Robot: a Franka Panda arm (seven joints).
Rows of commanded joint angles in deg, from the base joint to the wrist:
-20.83, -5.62, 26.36, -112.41, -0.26, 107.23, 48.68
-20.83, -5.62, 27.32, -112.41, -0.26, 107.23, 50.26
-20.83, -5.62, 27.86, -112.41, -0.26, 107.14, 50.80
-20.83, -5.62, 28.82, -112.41, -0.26, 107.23, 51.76
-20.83, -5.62, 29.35, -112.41, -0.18, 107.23, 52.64
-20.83, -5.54, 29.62, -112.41, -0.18, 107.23, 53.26
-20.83, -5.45, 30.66, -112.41, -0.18, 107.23, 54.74
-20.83, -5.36, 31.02, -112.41, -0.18, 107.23, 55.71
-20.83, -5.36, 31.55, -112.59, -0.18, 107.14, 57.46
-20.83, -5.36, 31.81, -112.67, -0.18, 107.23, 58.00
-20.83, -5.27, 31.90, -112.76, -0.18, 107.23, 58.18
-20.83, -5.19, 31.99, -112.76, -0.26, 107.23, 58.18
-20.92, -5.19, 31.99, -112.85, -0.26, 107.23, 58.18
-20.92, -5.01, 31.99, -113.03, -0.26, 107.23, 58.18
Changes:
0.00, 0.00, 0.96, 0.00, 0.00, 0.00, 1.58
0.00, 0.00, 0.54, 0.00, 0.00, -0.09, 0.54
0.00, 0.00, 0.96, 0.00, 0.00, 0.09, 0.96
0.00, 0.00, 0.53, 0.00, 0.08, 0.00, 0.88
0.00, 0.08, 0.27, 0.00, 0.00, 0.00, 0.62
0.00, 0.09, 1.04, 0.00, 0.00, 0.00, 1.48
0.00, 0.09, 0.36, 0.00, 0.00, 0.00, 0.97
0.00, 0.00, 0.53, -0.18, 0.00, -0.09, 1.75
0.00, 0.00, 0.26, -0.08, 0.00, 0.09, 0.54
0.00, 0.09, 0.09, -0.09, 0.00, 0.00, 0.18
0.00, 0.08, 0.09, 0.00, -0.08, 0.00, 0.00
-0.09, 0.00, 0.00, -0.09, 0.00, 0.00, 0.00
0.00, 0.18, 0.00, -0.18, 0.00, 0.00, 0.00

